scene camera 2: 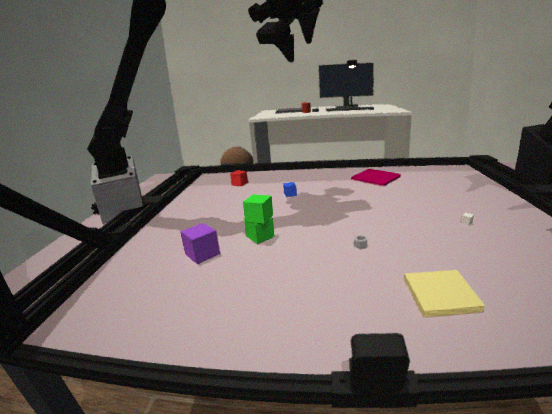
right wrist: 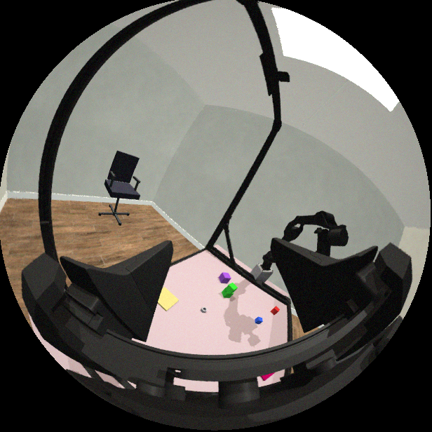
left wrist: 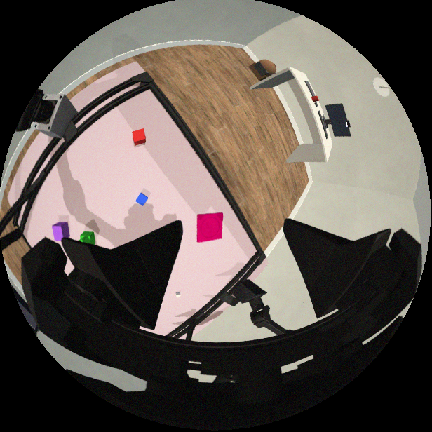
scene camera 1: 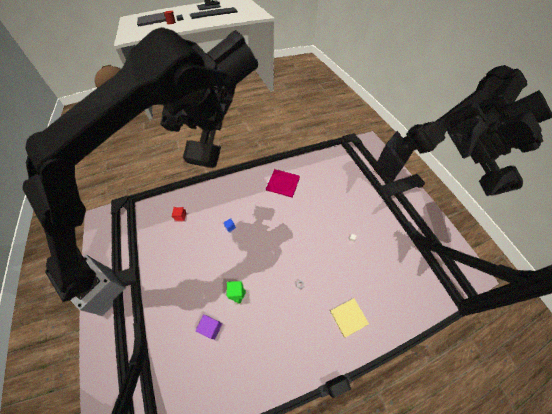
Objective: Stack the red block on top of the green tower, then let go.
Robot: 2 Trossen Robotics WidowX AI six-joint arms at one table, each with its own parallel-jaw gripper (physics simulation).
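Seen in the pictures: left gripper, between the fingertips: [scene camera 2: 300, 52] [scene camera 1: 219, 131]; right gripper, between the fingertips: [scene camera 1: 477, 176]; left arm's base, origin of its link: [scene camera 2: 112, 169] [scene camera 1: 82, 281]; right arm's base, origin of its link: [scene camera 2: 549, 137] [scene camera 1: 400, 148].
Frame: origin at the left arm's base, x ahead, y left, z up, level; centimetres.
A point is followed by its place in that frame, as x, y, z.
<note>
The red block [scene camera 1: 178, 214] @(30.8, 0.9, -7.7) [scene camera 2: 239, 178] @(30.8, 0.0, -8.8) [left wrist: 139, 136] [right wrist: 275, 310] lies on the pink table near its far left corner. The green tower [scene camera 1: 235, 291] @(24.2, -31.2, -3.6) [scene camera 2: 258, 218] @(23.6, -32.3, -6.4) [left wrist: 87, 238] [right wrist: 229, 290] is two green blocks, one on the other, slightly turned against each other; its top is bare. My left gripper [scene camera 2: 300, 50] @(45.5, -11.1, 21.6) [left wrist: 234, 225] is open and empty, high above the table's far side, apart from the red block and the tower. My right gripper [right wrist: 222, 245] is open and empty, raised at the right in scene camera 1.
A purple block [scene camera 1: 208, 326] @(13.7, -30.9, -6.6) [scene camera 2: 200, 243] @(13.2, -33.1, -7.7) stands near the tower. A blue block [scene camera 1: 229, 225] @(38.4, -14.7, -8.4) [scene camera 2: 290, 189] @(38.4, -15.3, -9.3) lies right of the red block. A magenta square [scene camera 1: 283, 183] @(63.4, -17.3, -10.3), a yellow square [scene camera 1: 349, 317] @(37.8, -58.2, -10.1), a grey ring-like piece [scene camera 2: 360, 242] @(36.5, -43.3, -9.9) and a white cube [scene camera 1: 353, 237] @(59.1, -47.6, -9.5) lie farther right. Black rails edge the table.
</note>
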